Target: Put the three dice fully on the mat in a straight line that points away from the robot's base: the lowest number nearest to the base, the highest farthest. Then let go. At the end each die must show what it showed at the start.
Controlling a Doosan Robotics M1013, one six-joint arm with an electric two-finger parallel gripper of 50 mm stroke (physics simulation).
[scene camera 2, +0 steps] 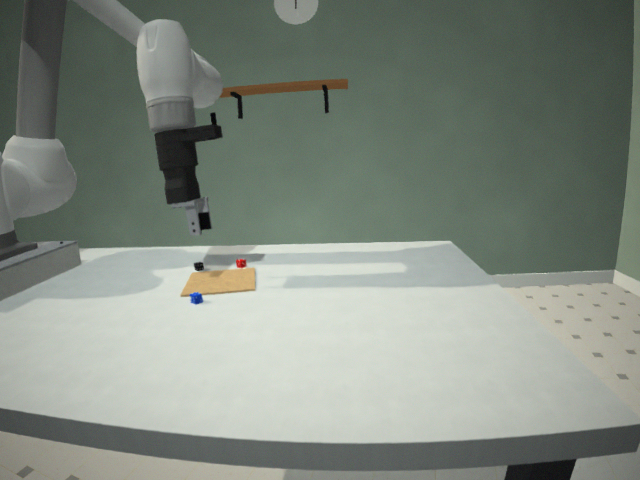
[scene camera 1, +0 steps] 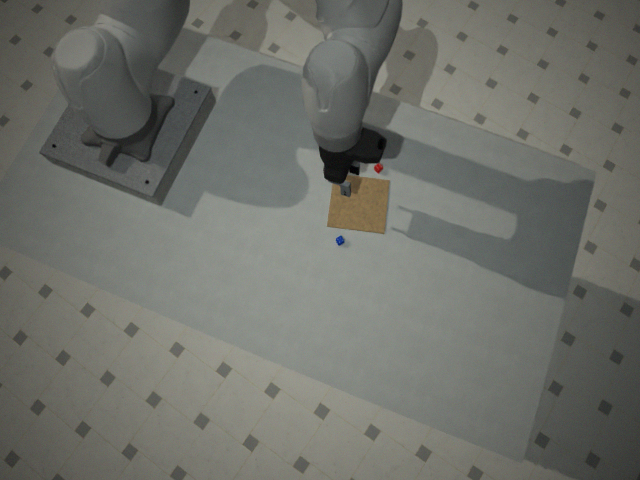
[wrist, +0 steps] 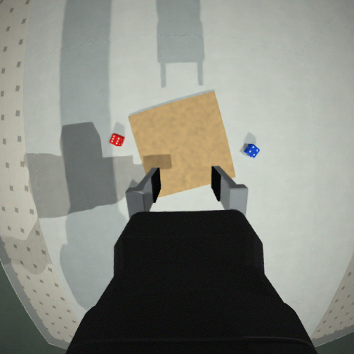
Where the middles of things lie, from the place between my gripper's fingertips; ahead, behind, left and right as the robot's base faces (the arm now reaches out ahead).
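Scene:
I see where the tan mat (scene camera 1: 365,210) is: measured from my hand, it is 3 cm ahead and 10 cm below.

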